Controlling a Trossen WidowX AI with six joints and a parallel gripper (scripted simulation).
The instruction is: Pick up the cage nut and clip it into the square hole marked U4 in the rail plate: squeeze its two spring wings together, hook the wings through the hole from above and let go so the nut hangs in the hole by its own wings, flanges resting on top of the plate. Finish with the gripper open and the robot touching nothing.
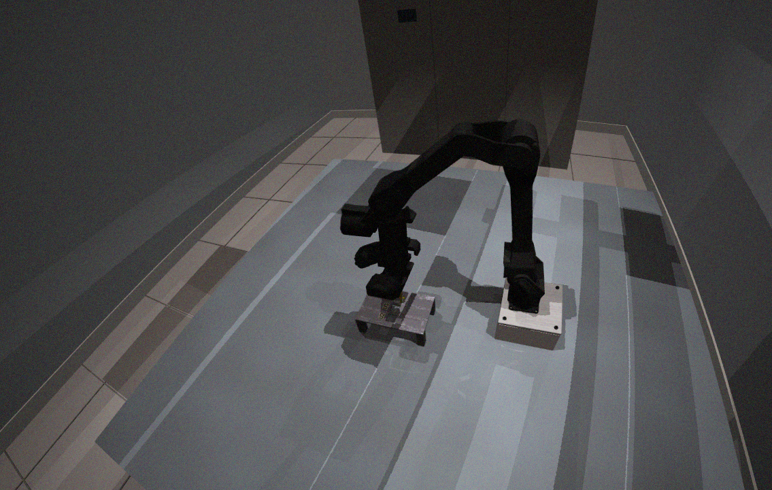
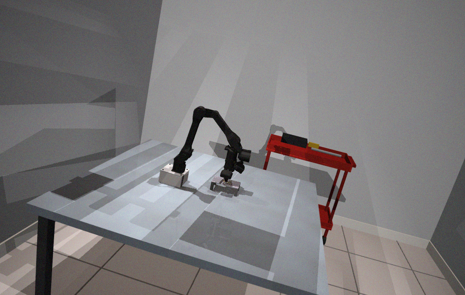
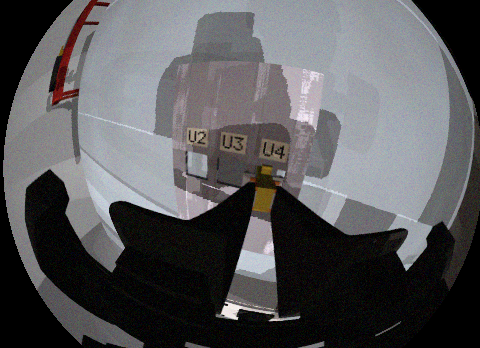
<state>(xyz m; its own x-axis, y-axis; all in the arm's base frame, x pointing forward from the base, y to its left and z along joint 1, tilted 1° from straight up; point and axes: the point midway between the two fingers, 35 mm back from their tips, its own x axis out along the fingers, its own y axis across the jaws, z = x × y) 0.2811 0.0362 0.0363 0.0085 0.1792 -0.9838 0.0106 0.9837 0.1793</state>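
Right now my gripper tip is 10 mm above the cage nut.
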